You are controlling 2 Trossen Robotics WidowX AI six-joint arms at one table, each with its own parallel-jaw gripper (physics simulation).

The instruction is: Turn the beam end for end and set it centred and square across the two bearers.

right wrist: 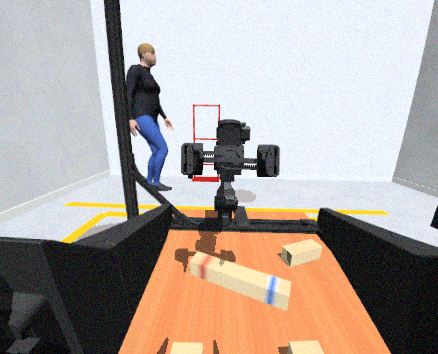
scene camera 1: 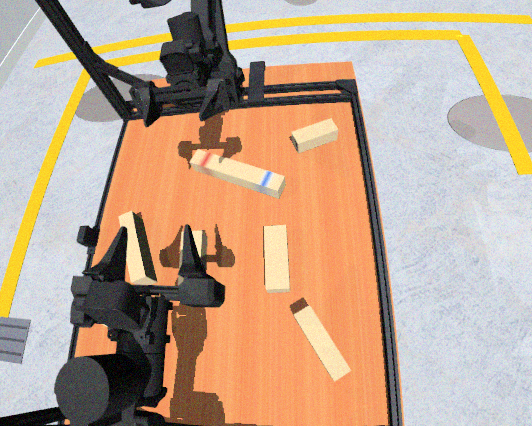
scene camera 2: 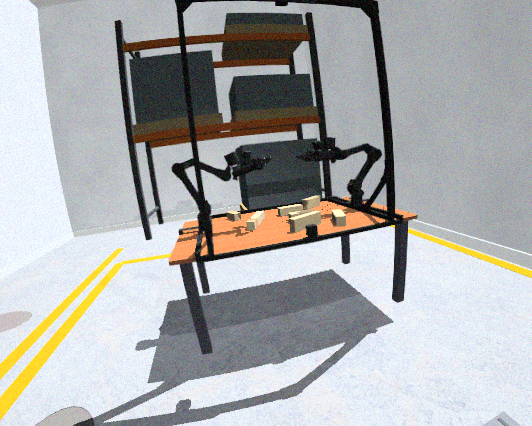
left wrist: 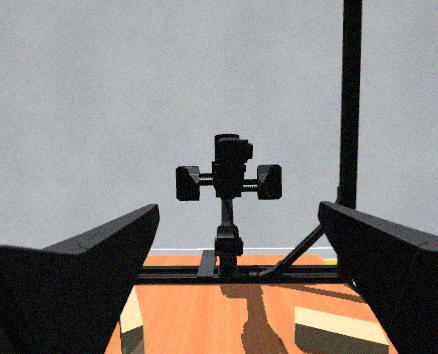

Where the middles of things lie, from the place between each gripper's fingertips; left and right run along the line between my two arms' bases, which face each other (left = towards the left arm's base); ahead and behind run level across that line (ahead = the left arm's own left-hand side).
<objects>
Now: left hand 33 cm above the beam (scene camera 1: pixel 257 179), 11 cm to the right of it and 3 cm short of it.
Now: the beam 30 mm ahead of my right hand, 280 mm to the left of it and 320 mm below it.
</objects>
